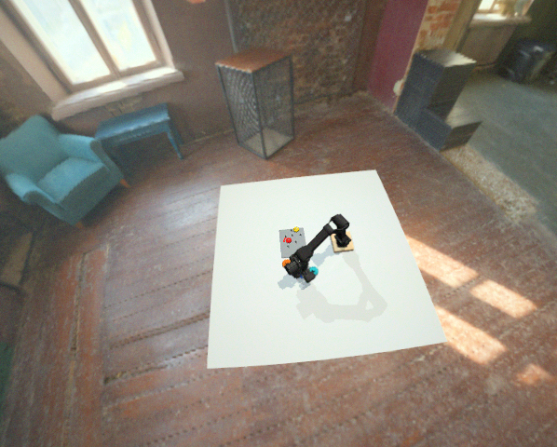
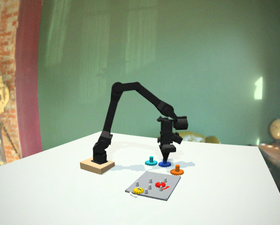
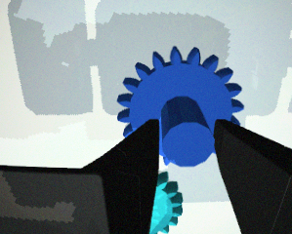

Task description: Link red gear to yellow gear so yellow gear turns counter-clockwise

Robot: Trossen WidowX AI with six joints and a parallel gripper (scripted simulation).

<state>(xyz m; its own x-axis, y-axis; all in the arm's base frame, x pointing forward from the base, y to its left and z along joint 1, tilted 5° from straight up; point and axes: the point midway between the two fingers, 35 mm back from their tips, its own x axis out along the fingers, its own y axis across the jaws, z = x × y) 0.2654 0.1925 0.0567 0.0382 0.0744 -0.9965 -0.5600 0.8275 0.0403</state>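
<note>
The red gear is 23 cm to the right of my gripper tip, 8 cm ahead of it and 1 cm below it. Also, from my gripper tip: orange gear: 9 cm ahead, 7 cm to the right, 1 cm below; teal gear: 7 cm behind, 2 cm to the right, 1 cm below; blue gear: 1 cm below.
</note>
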